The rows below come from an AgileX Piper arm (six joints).
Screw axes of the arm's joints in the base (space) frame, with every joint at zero. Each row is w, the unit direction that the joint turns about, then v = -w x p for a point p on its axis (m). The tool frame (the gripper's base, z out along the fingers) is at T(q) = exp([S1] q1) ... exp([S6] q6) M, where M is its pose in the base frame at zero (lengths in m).
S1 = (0, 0, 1, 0.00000, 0.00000, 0.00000)
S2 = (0, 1, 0, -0.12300, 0.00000, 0.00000)
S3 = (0, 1, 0, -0.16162, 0.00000, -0.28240)
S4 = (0.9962, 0, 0.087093, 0.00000, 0.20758, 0.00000)
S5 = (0, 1, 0, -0.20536, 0.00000, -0.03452)
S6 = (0.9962, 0, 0.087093, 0.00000, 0.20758, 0.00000)
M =
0.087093 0 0.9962 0.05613
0 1 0 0.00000
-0.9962 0 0.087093 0.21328
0 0 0 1
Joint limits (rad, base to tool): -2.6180..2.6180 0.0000..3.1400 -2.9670..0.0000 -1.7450..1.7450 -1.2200..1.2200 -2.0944..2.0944
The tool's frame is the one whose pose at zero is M.
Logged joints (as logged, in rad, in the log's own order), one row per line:
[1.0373 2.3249 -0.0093 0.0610 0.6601 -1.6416]
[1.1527 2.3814 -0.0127 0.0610 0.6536 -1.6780]
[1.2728 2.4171 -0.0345 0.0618 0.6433 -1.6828]
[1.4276 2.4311 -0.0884 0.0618 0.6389 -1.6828]
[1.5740 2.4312 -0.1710 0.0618 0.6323 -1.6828]
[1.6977 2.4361 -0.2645 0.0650 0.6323 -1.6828]
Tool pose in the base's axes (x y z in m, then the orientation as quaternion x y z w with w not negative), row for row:
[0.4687 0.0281 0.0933 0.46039 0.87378 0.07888 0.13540]
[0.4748 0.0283 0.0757 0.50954 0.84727 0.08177 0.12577]
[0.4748 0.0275 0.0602 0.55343 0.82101 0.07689 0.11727]
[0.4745 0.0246 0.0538 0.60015 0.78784 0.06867 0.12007]
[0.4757 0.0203 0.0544 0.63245 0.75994 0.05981 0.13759]
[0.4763 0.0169 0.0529 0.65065 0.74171 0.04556 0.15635]
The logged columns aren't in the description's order. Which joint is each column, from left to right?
Columns, left to right: q6, q2, q4, q1, q5, q3.
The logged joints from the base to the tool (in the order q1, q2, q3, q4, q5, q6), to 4 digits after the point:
[0.0610 2.3249 -1.6416 -0.0093 0.6601 1.0373]
[0.0610 2.3814 -1.6780 -0.0127 0.6536 1.1527]
[0.0618 2.4171 -1.6828 -0.0345 0.6433 1.2728]
[0.0618 2.4311 -1.6828 -0.0884 0.6389 1.4276]
[0.0618 2.4312 -1.6828 -0.1710 0.6323 1.5740]
[0.0650 2.4361 -1.6828 -0.2645 0.6323 1.6977]

